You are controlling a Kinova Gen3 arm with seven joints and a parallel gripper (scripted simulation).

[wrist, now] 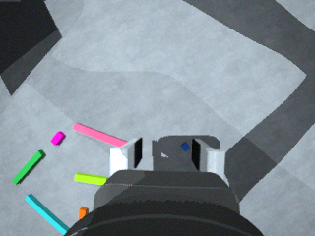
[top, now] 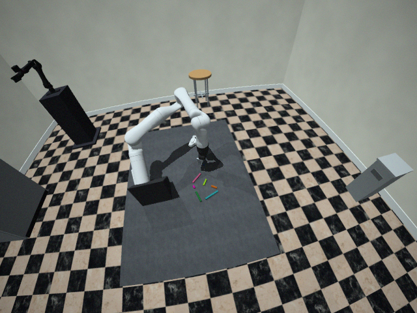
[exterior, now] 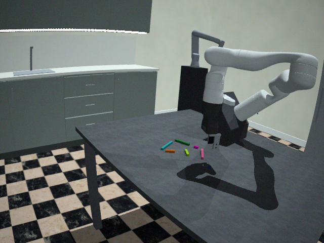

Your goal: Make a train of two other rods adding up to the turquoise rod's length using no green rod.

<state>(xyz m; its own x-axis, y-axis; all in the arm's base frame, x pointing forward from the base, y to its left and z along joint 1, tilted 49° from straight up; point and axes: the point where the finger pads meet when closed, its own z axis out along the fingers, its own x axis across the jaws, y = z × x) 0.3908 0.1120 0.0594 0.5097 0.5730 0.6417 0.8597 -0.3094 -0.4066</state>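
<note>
My hand is 5 cm past the pink rod, 8 cm to the left of it and 10 cm above it. Round my hand: lime rod 13 cm to the right, 10 cm below; small blue rod 2 cm ahead, 2 cm to the left, 10 cm below; magenta rod 8 cm behind, 15 cm to the right, 10 cm below.
</note>
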